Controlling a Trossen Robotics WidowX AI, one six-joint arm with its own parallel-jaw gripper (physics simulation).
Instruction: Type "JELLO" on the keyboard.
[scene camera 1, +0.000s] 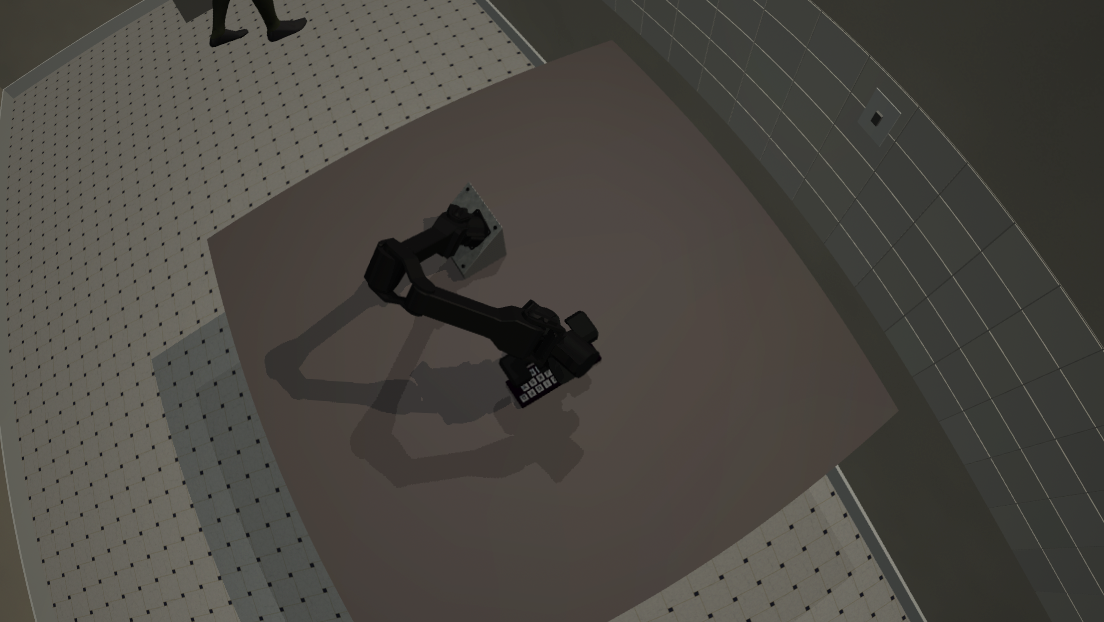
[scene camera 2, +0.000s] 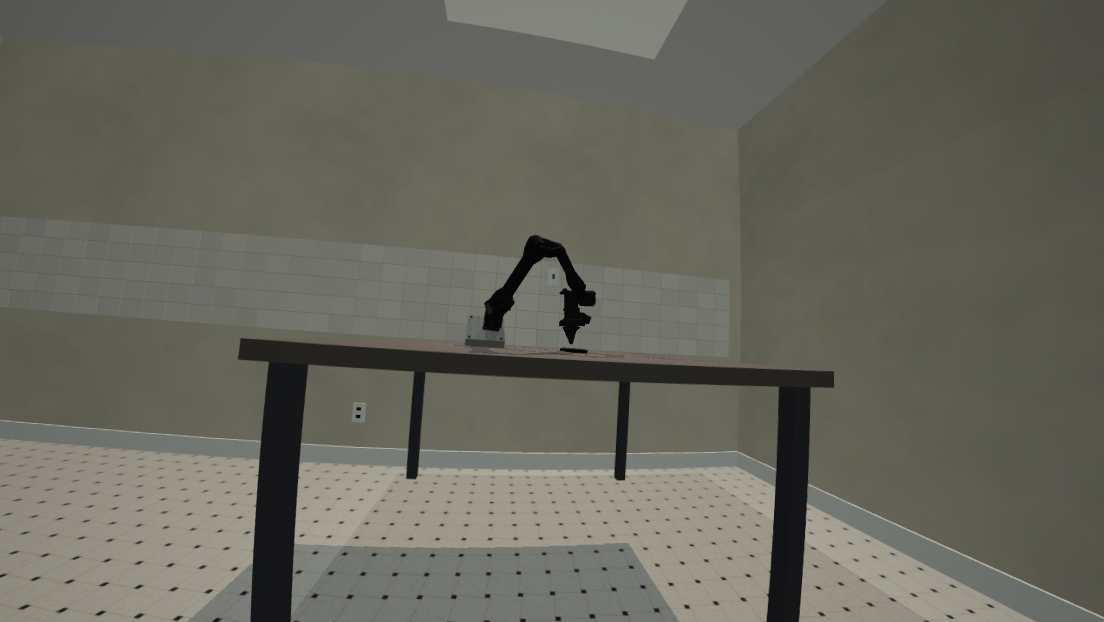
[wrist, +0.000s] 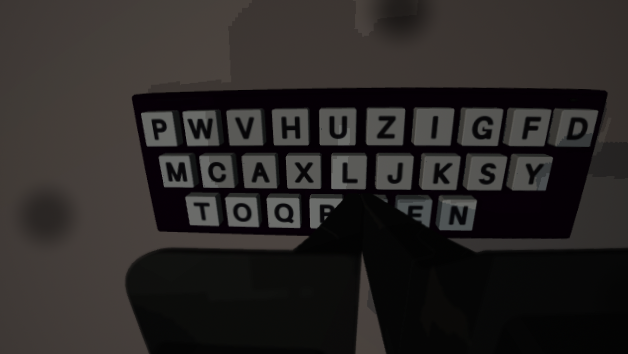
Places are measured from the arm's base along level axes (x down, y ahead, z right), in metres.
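Pixels of known places: gripper, fingertip midpoint: (scene camera 2: 571, 344) (wrist: 358, 205); arm's base, origin of the base link: (scene camera 1: 475, 229) (scene camera 2: 492, 325).
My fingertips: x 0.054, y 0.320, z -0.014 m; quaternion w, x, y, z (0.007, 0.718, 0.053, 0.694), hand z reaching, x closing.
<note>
For each thing: its top centre in the pictures, then the offset to it from my fingertips.
- black keyboard, middle of its top: (wrist: 360, 173) (scene camera 1: 553, 369) (scene camera 2: 572, 347) dx +0.014, dy +0.008, dz +0.001 m
- J key, middle of its top: (wrist: 395, 173) dx +0.014, dy +0.009, dz +0.014 m
- L key, middle of its top: (wrist: 348, 173) dx +0.014, dy +0.007, dz -0.004 m
- O key, middle of its top: (wrist: 242, 212) dx +0.014, dy -0.014, dz -0.047 m
- E key, middle of its top: (wrist: 413, 215) dx +0.014, dy -0.008, dz +0.025 m
The black keyboard (scene camera 1: 538, 386) (scene camera 2: 573, 350) (wrist: 525, 221) lies flat on the table, with light keys in three rows. In the wrist view, the J key (wrist: 395, 173) and the L key (wrist: 349, 172) are side by side in the middle row. The O key (wrist: 242, 213) is in the bottom row at left. The E key (wrist: 418, 212) is partly hidden by a finger. My gripper (scene camera 2: 570, 342) (wrist: 358, 205) is shut and empty, pointing down a little above the keyboard. In the wrist view its tips cover most of the key between R and E, just below L and J.
The brown table (scene camera 1: 656, 231) (scene camera 2: 540, 371) carries the arm's grey base plate (scene camera 1: 477, 251) (scene camera 2: 484, 343). The arm's shadows fall across the table beside the keyboard. A person's feet (scene camera 1: 285, 30) show on the tiled floor, at the top left of scene camera 1's view.
</note>
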